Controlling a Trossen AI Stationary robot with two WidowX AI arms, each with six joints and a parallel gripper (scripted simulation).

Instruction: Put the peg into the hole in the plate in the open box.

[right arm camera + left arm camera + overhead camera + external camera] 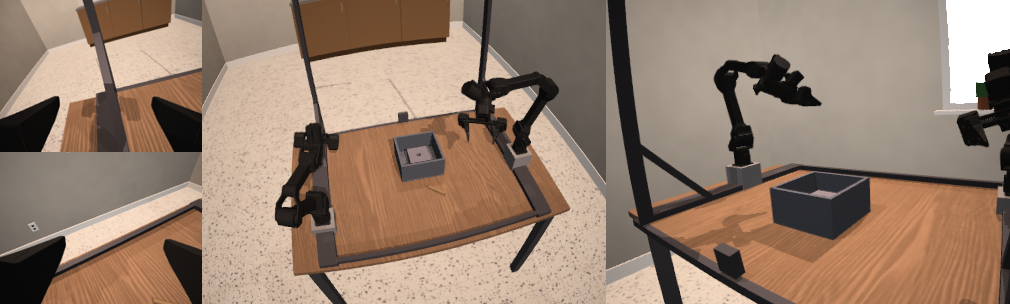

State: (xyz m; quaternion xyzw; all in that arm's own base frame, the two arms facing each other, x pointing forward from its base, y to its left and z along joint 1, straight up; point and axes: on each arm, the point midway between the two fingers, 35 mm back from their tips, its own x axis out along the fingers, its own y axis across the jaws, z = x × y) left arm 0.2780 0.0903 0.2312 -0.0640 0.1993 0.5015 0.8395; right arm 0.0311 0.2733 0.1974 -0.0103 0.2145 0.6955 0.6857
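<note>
Right now the wooden peg is 5 cm behind my left hand, 14 cm to the right of it and 31 cm below it. Round my left hand: box (23 cm behind, 15 cm to the right, 29 cm below).
</note>
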